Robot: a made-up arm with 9 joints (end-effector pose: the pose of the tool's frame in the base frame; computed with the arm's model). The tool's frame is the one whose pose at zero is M.
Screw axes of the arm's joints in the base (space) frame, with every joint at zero. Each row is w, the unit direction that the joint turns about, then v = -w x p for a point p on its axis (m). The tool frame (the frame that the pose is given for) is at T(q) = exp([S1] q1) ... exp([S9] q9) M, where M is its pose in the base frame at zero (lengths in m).
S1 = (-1, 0, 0, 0.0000, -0.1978, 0.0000)
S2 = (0, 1, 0, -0.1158, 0.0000, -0.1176)
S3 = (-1, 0, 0, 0.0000, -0.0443, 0.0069)
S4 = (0, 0, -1, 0.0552, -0.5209, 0.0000)
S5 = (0, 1, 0, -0.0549, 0.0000, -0.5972)
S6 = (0, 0, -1, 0.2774, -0.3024, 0.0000)
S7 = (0, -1, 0, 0.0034, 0.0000, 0.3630)
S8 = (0, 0, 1, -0.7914, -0.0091, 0.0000)
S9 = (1, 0, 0, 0.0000, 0.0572, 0.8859)
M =
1 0 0 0.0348
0 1 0 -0.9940
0 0 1 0.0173
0 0 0 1
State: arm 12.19 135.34 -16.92 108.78 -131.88 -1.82 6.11 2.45 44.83
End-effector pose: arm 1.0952 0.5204 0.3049 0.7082 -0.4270 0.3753 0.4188
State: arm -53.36 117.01 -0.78 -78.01 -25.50 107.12 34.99 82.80 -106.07
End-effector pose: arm 0.1081 -0.3689 -0.2384 0.7618 -0.0676 -0.1460 0.6275
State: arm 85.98 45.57 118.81 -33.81 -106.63 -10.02 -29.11 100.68 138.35
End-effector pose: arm -0.0557 0.1522 -0.7024 0.2667 0.2481 -0.7226 0.5875
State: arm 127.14 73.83 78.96 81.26 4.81 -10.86 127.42 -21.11 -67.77
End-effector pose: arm -0.3514 0.9466 -0.6459 0.3134 0.4859 0.3296 -0.7464
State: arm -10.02 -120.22 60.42 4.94 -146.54 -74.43 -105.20 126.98 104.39
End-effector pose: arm -0.3495 0.5784 -0.9592 0.8300 0.2188 -0.4022 -0.3184
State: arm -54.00 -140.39 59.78 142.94 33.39 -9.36 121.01 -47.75 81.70
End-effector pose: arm 0.9808 0.5805 0.1917 0.5209 0.7115 0.1336 0.4524
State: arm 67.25 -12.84 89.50 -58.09 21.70 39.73 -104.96 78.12 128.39
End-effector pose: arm -0.4116 0.2646 0.6525 0.5229 0.3362 -0.4362 -0.6506
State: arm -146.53 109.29 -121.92 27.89 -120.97 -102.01 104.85 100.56 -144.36
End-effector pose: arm -0.1164 -0.3322 -1.0951 0.5117 -0.4026 -0.3115 -0.6922
